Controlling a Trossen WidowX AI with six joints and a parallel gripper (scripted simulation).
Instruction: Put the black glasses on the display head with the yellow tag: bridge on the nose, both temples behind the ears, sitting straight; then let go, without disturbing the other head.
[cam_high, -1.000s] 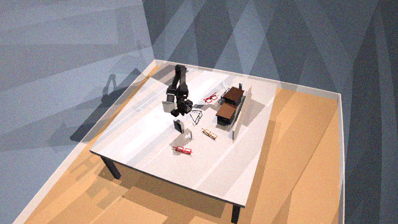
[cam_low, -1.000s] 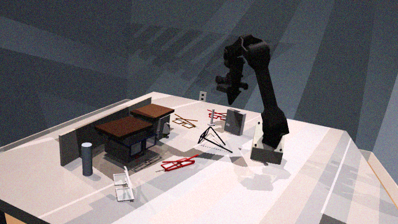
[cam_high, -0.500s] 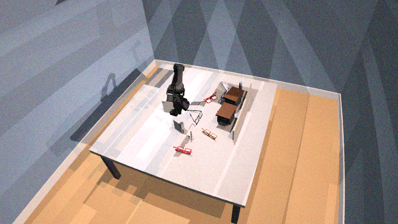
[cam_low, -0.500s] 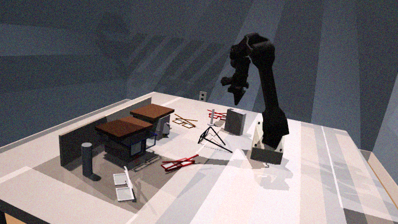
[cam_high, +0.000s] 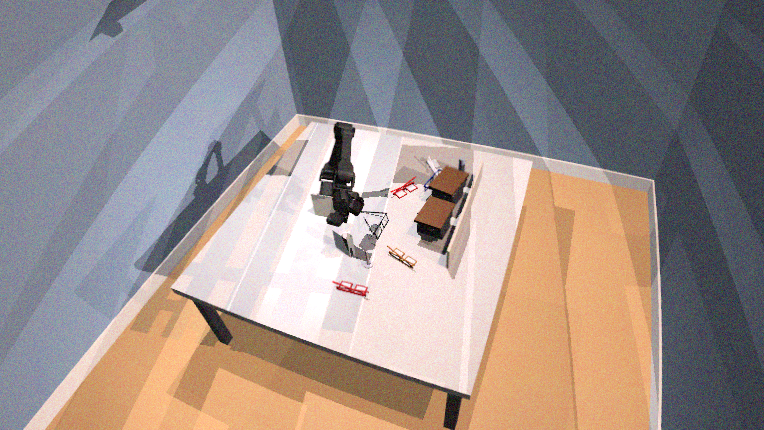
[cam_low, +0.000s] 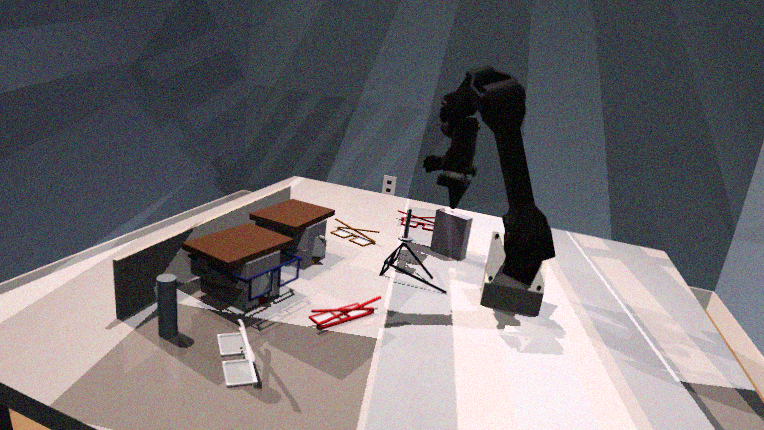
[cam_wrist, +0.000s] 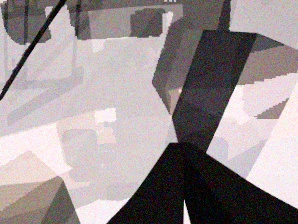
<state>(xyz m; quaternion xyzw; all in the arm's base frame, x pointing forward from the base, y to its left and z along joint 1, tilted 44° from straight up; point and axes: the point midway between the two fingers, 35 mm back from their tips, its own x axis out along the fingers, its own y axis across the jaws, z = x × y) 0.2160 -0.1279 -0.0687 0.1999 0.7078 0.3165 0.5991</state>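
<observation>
Now: the grey box 8 cm below my gripper tip and 4 cm to the right of it. From my gripper tip the other things lie so: low wall panel (39 cm ahead, 36 cm to the left, 8 cm below).
</observation>
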